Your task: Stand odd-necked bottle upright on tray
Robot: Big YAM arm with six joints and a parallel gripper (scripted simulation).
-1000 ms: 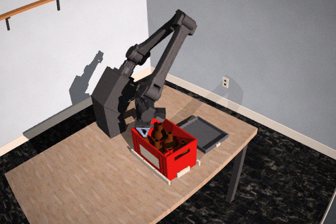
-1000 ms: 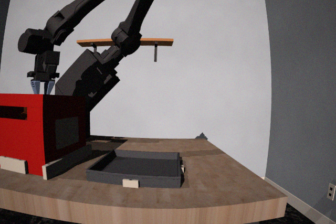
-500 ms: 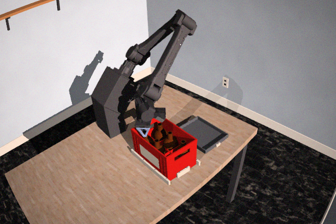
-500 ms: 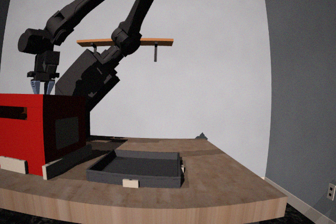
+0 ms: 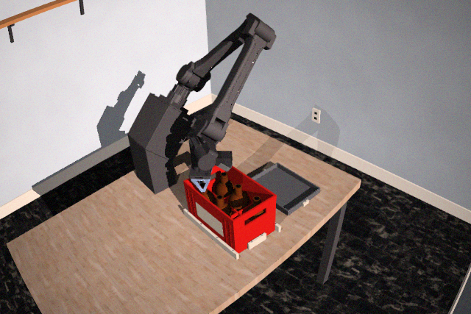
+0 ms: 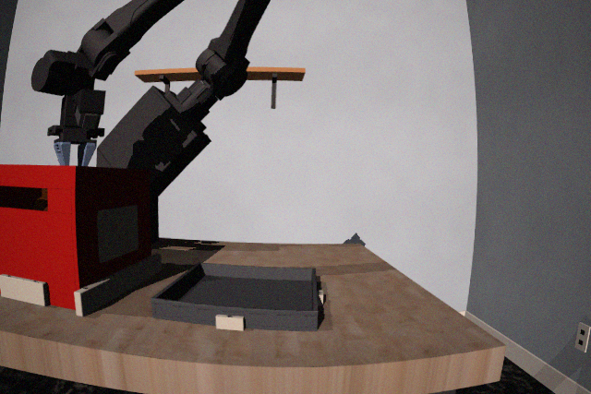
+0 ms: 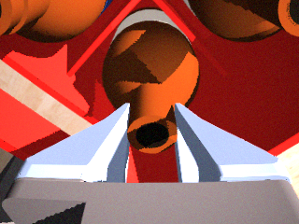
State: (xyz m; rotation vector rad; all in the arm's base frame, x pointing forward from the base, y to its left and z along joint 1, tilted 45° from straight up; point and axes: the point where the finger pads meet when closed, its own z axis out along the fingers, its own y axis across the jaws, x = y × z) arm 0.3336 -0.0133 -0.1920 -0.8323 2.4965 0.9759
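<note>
Right now the red crate is 9 cm ahead of my hand, 7 cm below it and 4 cm to the left of it. The rest, counted from my hand: dark grey tray: 31 cm to the left, 14 cm below, 11 cm ahead.
</note>
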